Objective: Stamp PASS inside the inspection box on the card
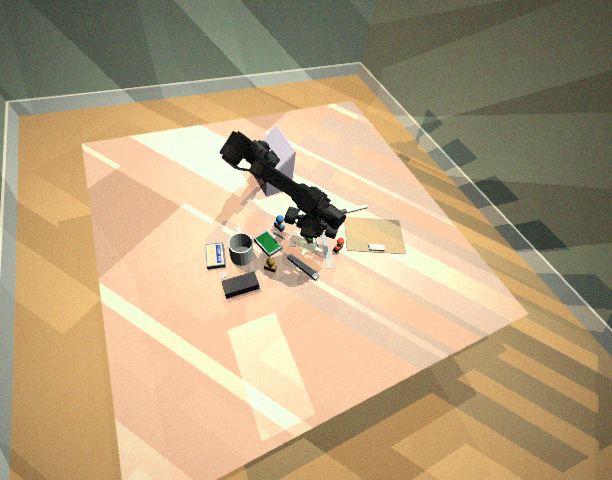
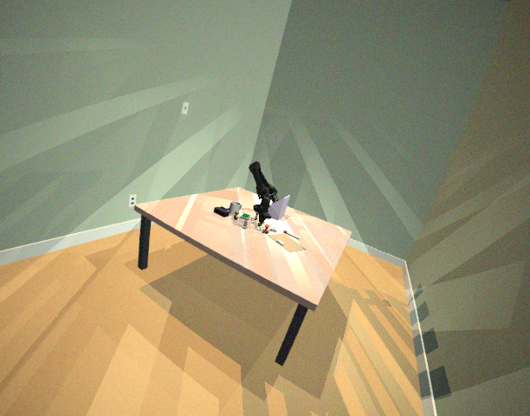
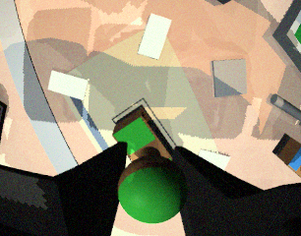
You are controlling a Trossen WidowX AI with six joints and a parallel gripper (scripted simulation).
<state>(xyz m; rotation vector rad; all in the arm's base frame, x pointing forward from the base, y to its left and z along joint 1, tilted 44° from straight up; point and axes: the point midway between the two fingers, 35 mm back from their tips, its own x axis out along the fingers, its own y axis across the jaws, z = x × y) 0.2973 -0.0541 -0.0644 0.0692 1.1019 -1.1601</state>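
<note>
The green stamp lies right at my gripper tip. Round my gripper tip: grey square plate: 10 mm behind, 110 mm to the left, 10 mm below; then white card: 10 mm ahead, 30 mm below; then red stamp: 80 mm ahead, 80 mm to the left, 10 mm below.
</note>
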